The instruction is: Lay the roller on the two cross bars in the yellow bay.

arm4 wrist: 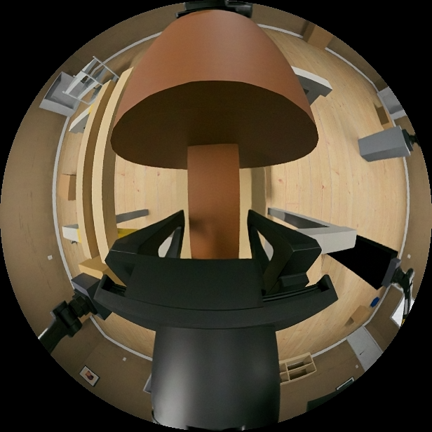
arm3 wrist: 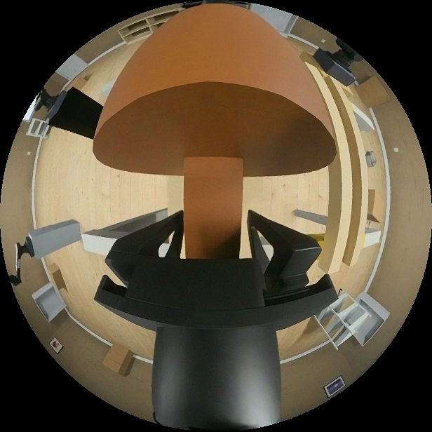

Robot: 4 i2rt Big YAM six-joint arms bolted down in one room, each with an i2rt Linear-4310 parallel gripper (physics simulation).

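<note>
The orange-brown roller [arm3 wrist: 212,55] [arm4 wrist: 215,55] fills the upper middle of both views, its round end facing each camera and a narrower stub reaching toward the palm. The arm3 gripper [arm3 wrist: 216,212] is open, its fingertips on either side of one stub, with a thin gap at the right. The arm4 gripper [arm4 wrist: 216,212] is open around the other stub, with gaps at both sides. Yellow parts [arm3 wrist: 320,240] [arm4 wrist: 127,233] show beside two long pale wooden beams [arm3 wrist: 340,200] [arm4 wrist: 102,175], apart from the roller. What lies under the roller is mostly hidden.
A grey-white frame [arm3 wrist: 97,241] [arm4 wrist: 342,241] stands on the side away from the beams. A grey pedestal [arm3 wrist: 56,238] [arm4 wrist: 384,146], a black pedestal [arm3 wrist: 75,112] [arm4 wrist: 367,260] and a dark pedestal [arm3 wrist: 334,67] [arm4 wrist: 91,295] stand farther out. A light metal rack stands near a wall.
</note>
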